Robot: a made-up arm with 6 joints. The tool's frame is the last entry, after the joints. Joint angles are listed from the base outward. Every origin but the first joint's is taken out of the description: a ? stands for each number. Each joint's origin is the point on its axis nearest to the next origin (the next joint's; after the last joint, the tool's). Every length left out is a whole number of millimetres.
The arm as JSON. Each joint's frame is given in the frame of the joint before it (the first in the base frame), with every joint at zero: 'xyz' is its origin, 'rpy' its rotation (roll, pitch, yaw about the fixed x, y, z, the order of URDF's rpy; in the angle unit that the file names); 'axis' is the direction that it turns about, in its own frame. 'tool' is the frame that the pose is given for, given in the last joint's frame.
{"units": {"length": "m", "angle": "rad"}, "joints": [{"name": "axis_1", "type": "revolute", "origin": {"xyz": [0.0, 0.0, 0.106], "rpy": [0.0, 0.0, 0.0]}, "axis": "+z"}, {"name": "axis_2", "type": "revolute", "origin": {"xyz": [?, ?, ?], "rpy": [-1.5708, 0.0, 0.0]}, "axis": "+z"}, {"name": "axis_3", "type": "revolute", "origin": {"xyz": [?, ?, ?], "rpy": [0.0, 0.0, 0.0]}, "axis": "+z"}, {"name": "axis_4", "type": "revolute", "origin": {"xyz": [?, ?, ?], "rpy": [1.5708, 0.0, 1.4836]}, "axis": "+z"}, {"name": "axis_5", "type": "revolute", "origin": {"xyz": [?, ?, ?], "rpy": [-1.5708, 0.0, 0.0]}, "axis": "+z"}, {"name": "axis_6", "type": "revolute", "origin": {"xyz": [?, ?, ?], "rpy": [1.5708, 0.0, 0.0]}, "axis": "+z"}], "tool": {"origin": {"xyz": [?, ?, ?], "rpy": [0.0, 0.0, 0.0]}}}
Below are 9 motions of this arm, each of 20 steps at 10 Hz.
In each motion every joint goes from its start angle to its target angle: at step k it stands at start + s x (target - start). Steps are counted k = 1, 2, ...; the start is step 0. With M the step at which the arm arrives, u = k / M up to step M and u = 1 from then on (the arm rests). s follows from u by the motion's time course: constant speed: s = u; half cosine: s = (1 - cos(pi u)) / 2; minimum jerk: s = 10 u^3 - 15 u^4 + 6 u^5.
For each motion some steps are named. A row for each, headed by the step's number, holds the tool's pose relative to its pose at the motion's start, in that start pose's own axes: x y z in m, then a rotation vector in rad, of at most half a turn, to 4 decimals.
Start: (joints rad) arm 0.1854 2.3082 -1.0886 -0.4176 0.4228 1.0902
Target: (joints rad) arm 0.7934 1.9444 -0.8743 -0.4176 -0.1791 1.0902
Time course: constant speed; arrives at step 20
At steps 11, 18, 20:
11: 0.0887 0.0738 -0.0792 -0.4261 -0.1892 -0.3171
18: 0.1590 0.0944 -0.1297 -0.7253 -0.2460 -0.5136
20: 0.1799 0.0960 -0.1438 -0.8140 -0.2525 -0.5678

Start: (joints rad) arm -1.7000 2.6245 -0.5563 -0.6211 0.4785 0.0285
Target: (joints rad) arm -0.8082 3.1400 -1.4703 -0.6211 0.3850 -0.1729
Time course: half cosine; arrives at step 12
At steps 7, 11, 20:
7: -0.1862 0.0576 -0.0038 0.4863 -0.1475 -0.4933
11: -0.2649 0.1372 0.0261 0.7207 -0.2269 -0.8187
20: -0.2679 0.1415 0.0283 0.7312 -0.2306 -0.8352

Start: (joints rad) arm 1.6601 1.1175 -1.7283 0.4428 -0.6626 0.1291
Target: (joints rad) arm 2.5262 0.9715 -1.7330 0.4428 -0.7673 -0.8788
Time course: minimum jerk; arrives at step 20
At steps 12, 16, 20:
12: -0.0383 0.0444 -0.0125 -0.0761 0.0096 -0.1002
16: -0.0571 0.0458 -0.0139 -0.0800 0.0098 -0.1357
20: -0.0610 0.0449 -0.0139 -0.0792 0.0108 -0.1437

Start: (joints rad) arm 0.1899 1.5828 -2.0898 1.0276 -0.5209 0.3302
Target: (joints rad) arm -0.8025 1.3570 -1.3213 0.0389 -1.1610 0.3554
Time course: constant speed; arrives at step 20
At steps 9, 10, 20:
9: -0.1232 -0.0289 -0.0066 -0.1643 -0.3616 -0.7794
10: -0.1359 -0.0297 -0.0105 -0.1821 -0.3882 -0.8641
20: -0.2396 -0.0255 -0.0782 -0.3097 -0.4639 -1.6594

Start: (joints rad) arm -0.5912 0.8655 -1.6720 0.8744 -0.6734 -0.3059
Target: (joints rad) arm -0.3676 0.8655 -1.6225 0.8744 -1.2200 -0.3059
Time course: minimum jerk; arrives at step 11
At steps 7, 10, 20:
7: -0.0090 -0.0178 -0.0047 0.1597 -0.2646 0.1129
10: -0.0110 -0.0239 -0.0078 0.2218 -0.3496 0.1443
20: -0.0111 -0.0241 -0.0079 0.2235 -0.3518 0.1451

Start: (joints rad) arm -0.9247 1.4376 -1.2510 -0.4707 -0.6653 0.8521
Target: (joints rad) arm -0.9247 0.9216 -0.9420 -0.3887 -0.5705 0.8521
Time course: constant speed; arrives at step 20
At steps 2, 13, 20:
2: -0.0100 0.0081 -0.0108 0.0014 -0.0153 0.0008
13: -0.0532 0.0489 -0.0774 0.0063 -0.0982 0.0086
20: -0.0696 0.0708 -0.1240 0.0070 -0.1500 0.0166

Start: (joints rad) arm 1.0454 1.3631 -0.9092 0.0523 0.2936 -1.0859
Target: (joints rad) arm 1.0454 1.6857 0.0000 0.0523 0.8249 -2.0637
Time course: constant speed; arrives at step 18
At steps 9, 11, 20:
9: 0.0856 0.1450 0.0283 -0.8558 0.2408 -0.4431
11: 0.1024 0.1741 0.0176 -1.0646 0.2378 -0.5203
20: 0.1451 0.2492 -0.0566 -1.8105 0.0529 -0.6683

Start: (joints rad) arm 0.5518 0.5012 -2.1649 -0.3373 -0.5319 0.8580
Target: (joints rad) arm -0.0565 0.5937 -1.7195 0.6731 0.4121 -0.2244
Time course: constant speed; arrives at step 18
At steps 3, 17, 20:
3: 0.0478 0.0013 -0.0066 0.1654 0.1747 -0.1028
17: 0.2219 -0.0291 -0.1210 0.6069 1.2335 -0.4887
20: 0.2295 -0.0322 -0.1319 0.6143 1.3104 -0.4949

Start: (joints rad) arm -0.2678 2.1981 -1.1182 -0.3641 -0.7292 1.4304
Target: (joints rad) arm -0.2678 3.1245 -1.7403 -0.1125 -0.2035 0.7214
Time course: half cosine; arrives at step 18
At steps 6, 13, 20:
6: 0.0125 -0.0657 0.0444 0.2024 0.0275 -0.1117
13: 0.0707 -0.2436 0.0911 0.6315 0.2406 -0.3459
20: 0.0960 -0.3019 0.0875 0.7474 0.3473 -0.4071

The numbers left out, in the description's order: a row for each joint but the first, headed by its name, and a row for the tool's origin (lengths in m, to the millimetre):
axis_2: 0.0 0.0 0.0
axis_3: -0.3 -0.041 0.0
axis_4: 0.247 -0.044 0.0
axis_5: 0.0 0.0 0.0
axis_6: 0.0 -0.06 0.0
tool: 0.0 0.0 0.0

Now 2 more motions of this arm.
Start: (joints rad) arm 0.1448 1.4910 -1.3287 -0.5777 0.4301 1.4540
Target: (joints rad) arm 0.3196 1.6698 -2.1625 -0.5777 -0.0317 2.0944
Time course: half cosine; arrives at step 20
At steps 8, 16, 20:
8: -0.0290 0.0727 -0.0214 -0.3826 -0.0705 0.2457
16: -0.0671 0.1610 -0.0930 -1.0312 -0.0103 0.6065
20: -0.0724 0.1711 -0.1086 -1.1435 0.0208 0.6592

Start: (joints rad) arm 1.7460 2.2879 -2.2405 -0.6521 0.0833 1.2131
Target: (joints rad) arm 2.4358 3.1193 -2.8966 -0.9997 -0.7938 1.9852
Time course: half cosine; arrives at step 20
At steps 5, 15, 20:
5: 0.0590 0.0364 0.0179 -0.1918 0.0388 0.0627
15: 0.3761 0.1885 -0.0646 -1.0726 0.5838 0.4226
20: 0.4369 0.2033 -0.1135 -1.2271 0.7716 0.4898

